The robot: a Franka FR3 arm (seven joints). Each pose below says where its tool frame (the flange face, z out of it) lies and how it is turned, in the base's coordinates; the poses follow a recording.
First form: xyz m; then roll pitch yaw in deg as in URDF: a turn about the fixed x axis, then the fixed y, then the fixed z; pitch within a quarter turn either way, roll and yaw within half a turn.
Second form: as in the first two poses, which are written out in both.
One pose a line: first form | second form
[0.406 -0.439 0.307 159.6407 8.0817 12.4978] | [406 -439 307 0.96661 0.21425 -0.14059 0.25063 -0.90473 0.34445]
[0.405 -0.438 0.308 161.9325 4.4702 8.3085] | [405 -438 308 0.98649 0.14406 -0.07794 0.16130 -0.93722 0.30919]
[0.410 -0.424 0.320 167.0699 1.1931 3.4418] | [410 -424 320 0.99798 0.06002 -0.02082 0.06316 -0.97261 0.22371]
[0.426 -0.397 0.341 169.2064 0.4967 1.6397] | [426 -397 341 0.99955 0.02861 -0.00867 0.02973 -0.98186 0.18726]
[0.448 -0.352 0.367 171.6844 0.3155 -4.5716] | [448 -352 367 0.99680 -0.07970 -0.00551 -0.07807 -0.98640 0.14462]
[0.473 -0.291 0.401 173.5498 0.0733 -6.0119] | [473 -291 401 0.99450 -0.10473 -0.00128 -0.10393 -0.98822 0.11234]
